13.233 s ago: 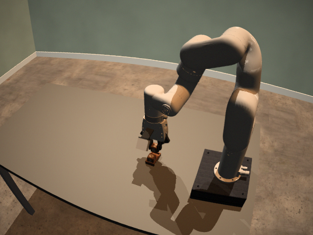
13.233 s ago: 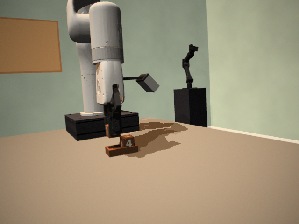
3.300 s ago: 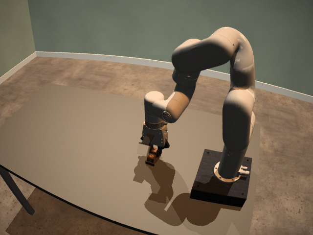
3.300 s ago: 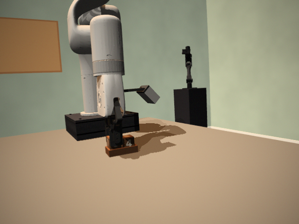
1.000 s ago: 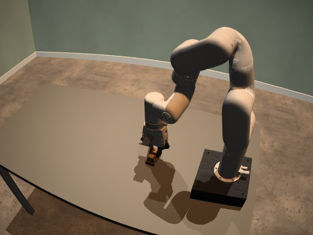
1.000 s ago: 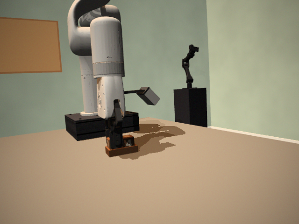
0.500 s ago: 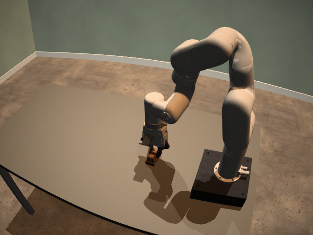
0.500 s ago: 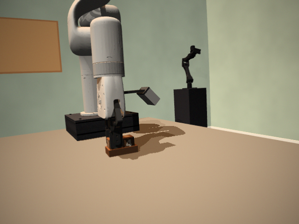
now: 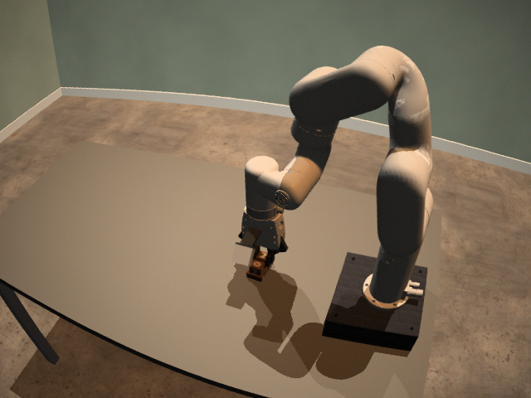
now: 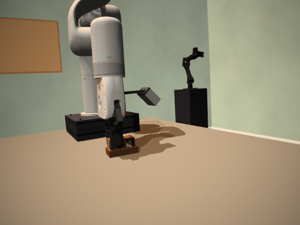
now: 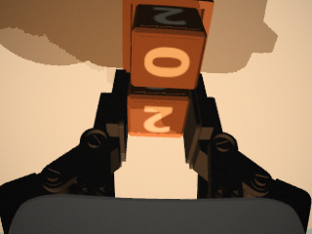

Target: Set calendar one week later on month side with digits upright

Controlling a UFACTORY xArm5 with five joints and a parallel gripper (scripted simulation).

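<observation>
The brown tray is 3 cm below my hand and 2 cm to the left of it.
</observation>
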